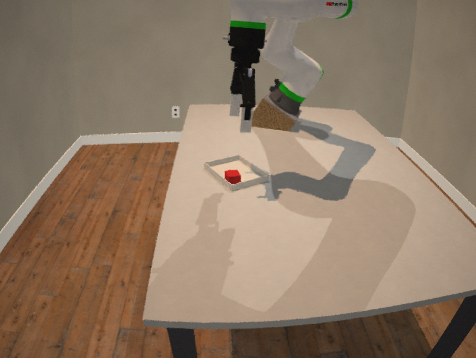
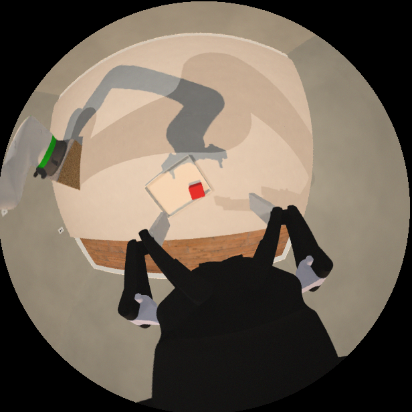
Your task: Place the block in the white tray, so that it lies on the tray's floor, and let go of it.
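Seen in the pictures: gripper, fingertip midpoint: [image 1: 239,123]; arm's base, link origin: [image 1: 283,104].
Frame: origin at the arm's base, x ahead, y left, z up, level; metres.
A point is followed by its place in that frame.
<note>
The red block [image 1: 232,176] {z -0.061, x 0.559, y -0.269 m} [image 2: 196,191] lies inside the white tray [image 1: 251,183] {z -0.086, x 0.557, y -0.213 m} [image 2: 157,202], on its floor near one corner, close to the wall. The tray stands flat on the table, and its low walls surround the block. My gripper [image 1: 240,116] {z 0.097, x 0.557, y -0.254 m} [image 2: 208,209] is open with its two fingers wide apart and nothing between them. It hangs well above the table, high over the block and the tray, and touches neither.
The table [image 1: 200,300] {z -0.094, x 1.008, y -0.369 m} [image 2: 270,150] carries the arm's brown speckled base block [image 1: 274,116] {z -0.036, x 0.070, y -0.052 m} [image 2: 71,167] at its far end. Shadows of the arm fall across the table top and over part of the tray. Wooden floor [image 1: 90,210] [image 2: 175,255] shows beside the table.
</note>
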